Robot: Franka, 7 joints.
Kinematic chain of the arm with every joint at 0, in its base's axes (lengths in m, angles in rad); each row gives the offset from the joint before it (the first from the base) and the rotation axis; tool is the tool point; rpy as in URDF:
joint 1: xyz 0 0 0.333 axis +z
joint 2: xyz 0 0 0 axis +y
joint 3: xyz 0 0 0.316 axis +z
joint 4: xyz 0.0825 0 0 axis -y
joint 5: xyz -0.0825 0 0.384 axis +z
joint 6: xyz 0 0 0 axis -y
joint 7: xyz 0.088 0 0 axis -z
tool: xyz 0 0 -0.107 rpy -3.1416 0 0
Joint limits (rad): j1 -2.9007..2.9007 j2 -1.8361..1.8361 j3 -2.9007..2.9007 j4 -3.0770..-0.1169 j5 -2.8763..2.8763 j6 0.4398..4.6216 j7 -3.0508..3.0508
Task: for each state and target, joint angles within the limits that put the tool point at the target. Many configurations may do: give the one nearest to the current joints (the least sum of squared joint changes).
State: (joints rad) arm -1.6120 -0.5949 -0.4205 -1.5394 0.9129 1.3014 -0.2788
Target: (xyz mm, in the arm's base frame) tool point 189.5 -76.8 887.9
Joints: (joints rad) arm -1.4264 -0.8380 0.1362 -1.6346 0.9557 1.1385 -0.2788
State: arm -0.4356 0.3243 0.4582 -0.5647 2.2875 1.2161 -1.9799
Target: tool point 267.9 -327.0 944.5
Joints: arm -1.0666 0.6573 0.4883 -0.2536 2.4484 0.9045 -1.9799
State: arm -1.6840 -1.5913 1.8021 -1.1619 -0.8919 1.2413 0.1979
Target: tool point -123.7 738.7 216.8
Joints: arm -0.8794 -1.7203 1.8989 -0.7085 -0.9645 1.3090 0.1979
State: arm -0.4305 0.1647 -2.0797 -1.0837 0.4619 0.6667 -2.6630
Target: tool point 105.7 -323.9 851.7
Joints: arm -0.0456 0.4743 -2.1204 -0.8179 0.4621 0.4398 -2.6630
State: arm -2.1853 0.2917 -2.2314 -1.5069 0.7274 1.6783 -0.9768
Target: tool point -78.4 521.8 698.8
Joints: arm -2.3544 0.1874 -2.4080 -1.6155 0.6876 1.6626 -0.9768
